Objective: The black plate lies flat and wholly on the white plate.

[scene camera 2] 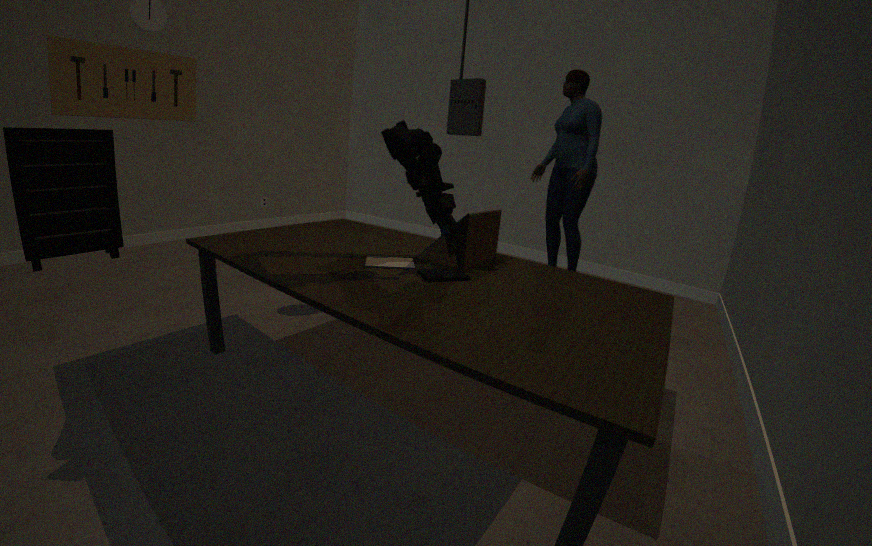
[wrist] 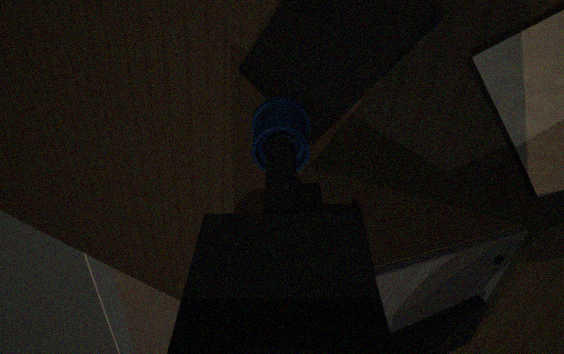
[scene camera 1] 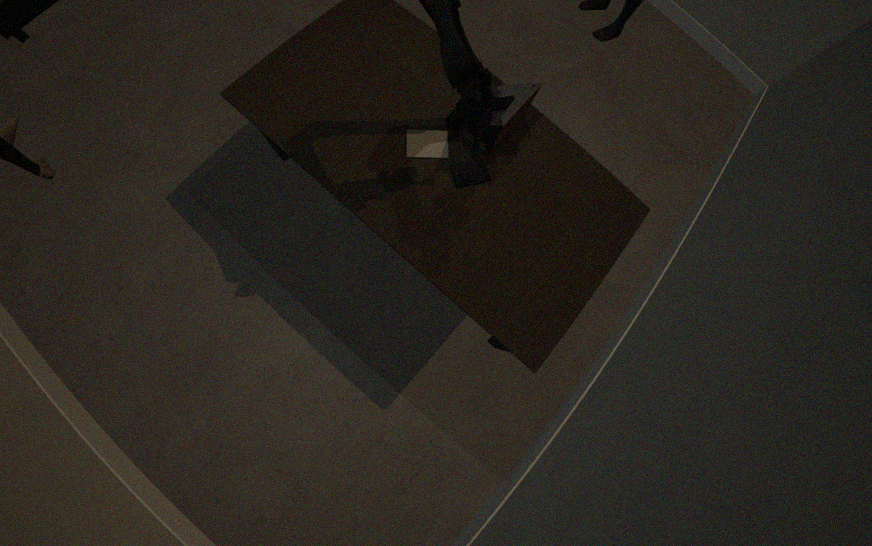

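Seen in the pictures: end effector, tool point: [scene camera 2: 445,234] [wrist: 280,124] [scene camera 1: 477,150]; arm's base, origin of the base link: [scene camera 2: 454,235] [scene camera 1: 488,106].
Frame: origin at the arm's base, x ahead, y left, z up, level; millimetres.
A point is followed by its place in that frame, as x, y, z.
Observation:
The black plate [scene camera 1: 471,174] {243, 92, -73} [scene camera 2: 444,276] {266, 102, -72} [wrist: 345,45] {240, 70, -72} lies on the brown table, beside the white plate [scene camera 1: 424,144] {244, -122, -77} [scene camera 2: 389,262] {244, -110, -77} [wrist: 542,95] {216, -64, -77}, with table showing between them in the wrist view. The arm hides part of the black plate in scene camera 1. The white plate lies flat, partly in shadow, and is cut off at the right of the wrist view. My gripper [wrist: 281,142] {221, 72, 43}, a blue suction cup, is open, with nothing seen held on it. In the wrist view it appears over the near corner of the black plate; its height is hard to tell. The arm hides the cup in scene camera 1.
A slanted panel [scene camera 1: 522,99] {-26, 99, 93} [scene camera 2: 483,237] {0, 112, 11} [wrist: 425,285] {87, -18, -10} stands on the table [scene camera 1: 547,257] {341, 503, -83} [scene camera 2: 547,334] {458, 455, -83} close to the arm, behind the black plate. The arm's shadow falls across the table and part of the white plate. A person [scene camera 2: 579,141] stands beyond the table. The room is dark.

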